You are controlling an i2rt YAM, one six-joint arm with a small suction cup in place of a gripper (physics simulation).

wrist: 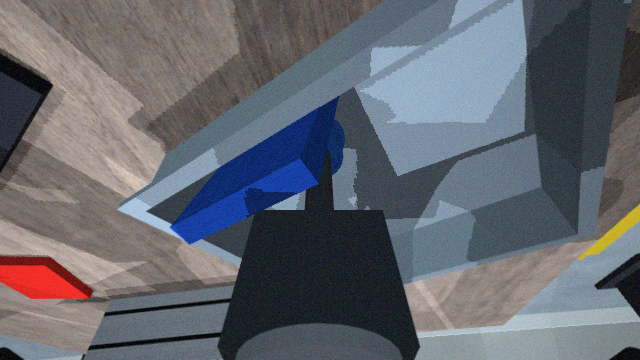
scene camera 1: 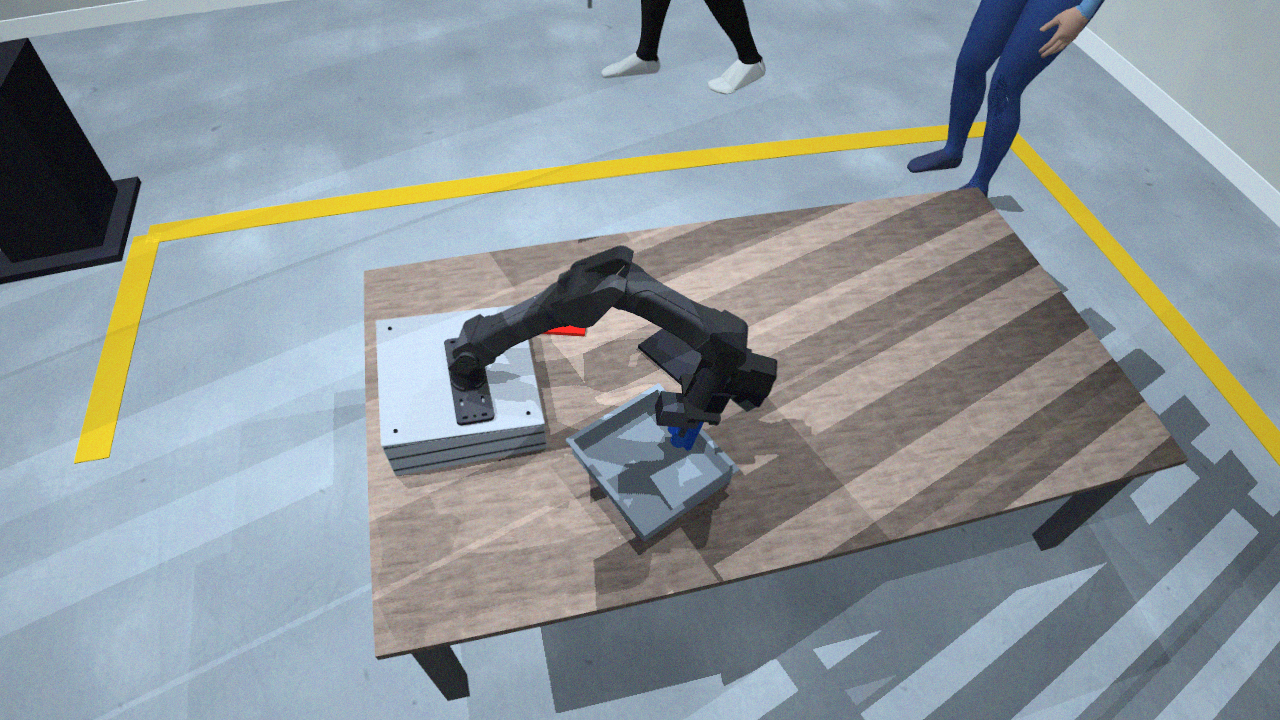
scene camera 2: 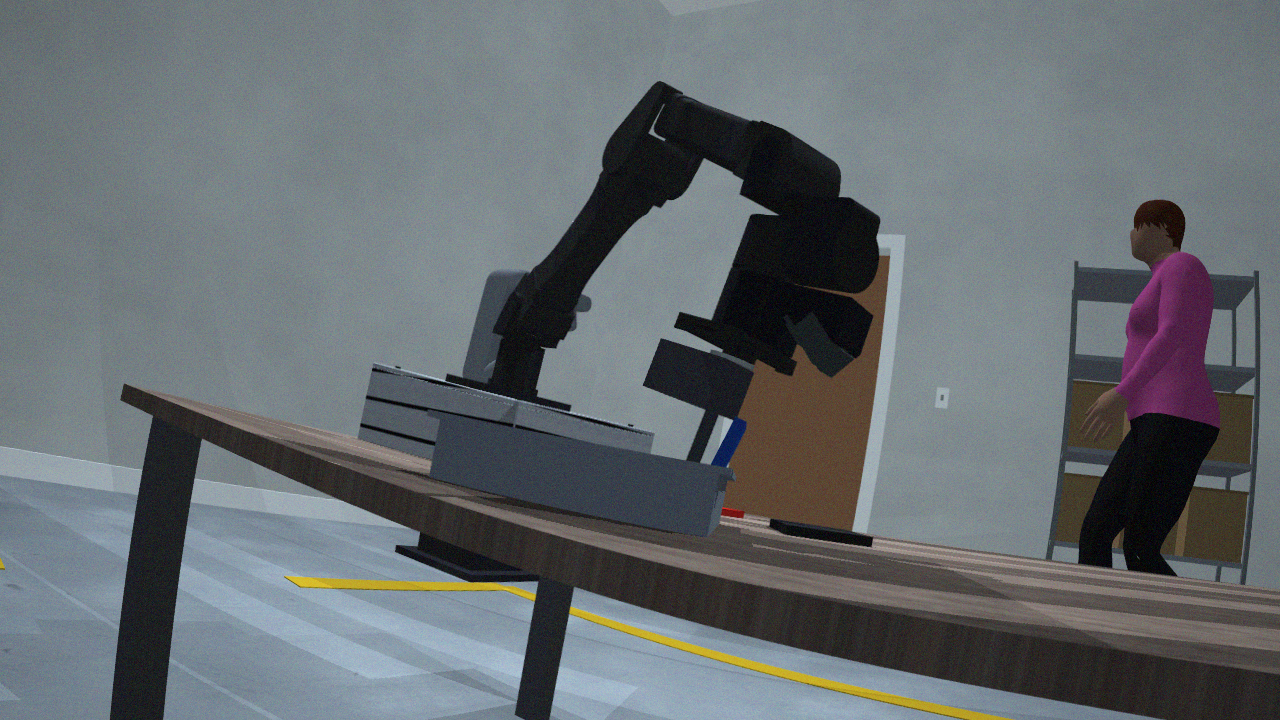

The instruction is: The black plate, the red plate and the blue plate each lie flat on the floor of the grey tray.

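Seen in the pictures: end effector, tool point: (scene camera 1: pixel 678 441); arm's base, origin of the base link: (scene camera 1: pixel 468 380) (scene camera 2: pixel 510 397).
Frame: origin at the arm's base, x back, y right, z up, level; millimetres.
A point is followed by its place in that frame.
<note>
The blue plate (scene camera 1: pixel 692 436) {z -58, x -394, y 197 mm} (scene camera 2: pixel 731 443) {z -29, x -411, y 194 mm} (wrist: pixel 265 155) {z -30, x -406, y 173 mm} stands steeply tilted inside the grey tray (scene camera 1: pixel 604 492) {z -95, x -205, y 251 mm} (scene camera 2: pixel 572 474) {z -77, x -352, y 323 mm} (wrist: pixel 602 100) {z -53, x -380, y 316 mm}, close along one wall, with its upper part above the rim in scene camera 2. My suction cup (scene camera 1: pixel 674 434) (wrist: pixel 337 145) is low in the tray beside the plate's inner side, with nothing held on it; whether it touches the plate is unclear. Its tip is hidden behind the tray wall in scene camera 2. The black plate (scene camera 1: pixel 662 351) {z -93, x -411, y -44 mm} (scene camera 2: pixel 819 532) {z -95, x -456, y 30 mm} (wrist: pixel 17 100) {z -92, x -425, y 30 mm} and the red plate (scene camera 1: pixel 566 331) {z -93, x -223, y -151 mm} (scene camera 2: pixel 733 513) {z -98, x -275, y -178 mm} (wrist: pixel 45 281) {z -93, x -227, y -169 mm} lie flat on the table outside the tray, both partly hidden by the arm in scene camera 1.
The arm's light base block (scene camera 1: pixel 416 385) {z 7, x 98, y -7 mm} (scene camera 2: pixel 402 402) {z -40, x 85, y 117 mm} stands on the wooden table (scene camera 1: pixel 483 573) {z -102, x 40, y 349 mm} to the left of the tray. The tray walls rise closely around the cup. Two people stand beyond the table in scene camera 1.
</note>
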